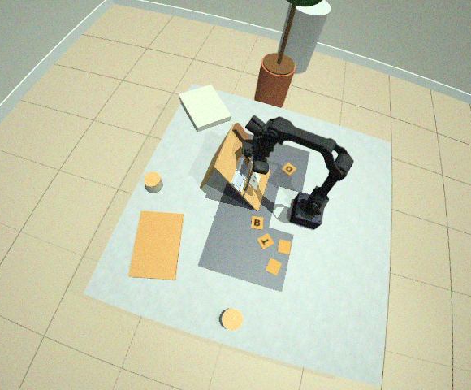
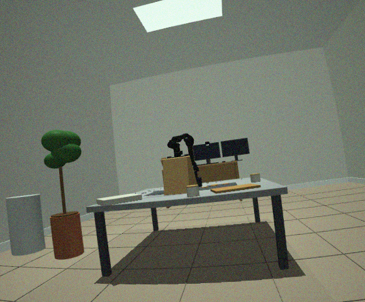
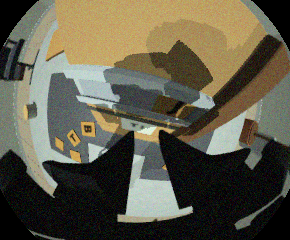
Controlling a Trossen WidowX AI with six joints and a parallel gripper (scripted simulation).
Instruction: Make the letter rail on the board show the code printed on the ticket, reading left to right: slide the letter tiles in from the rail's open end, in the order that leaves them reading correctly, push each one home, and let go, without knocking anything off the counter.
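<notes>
Now: the letter tile 40 mm ahead of my gripper tip, 30 mm to the right of it and 30 mm below it. The rest, counted from my gripper tip: flat orange panel (480 mm to the left, 210 mm ahead, 190 mm below); then dark mat (200 mm below, 140 mm behind, 50 mm to the left); then ticket (120 mm below, 30 mm behind).
</notes>
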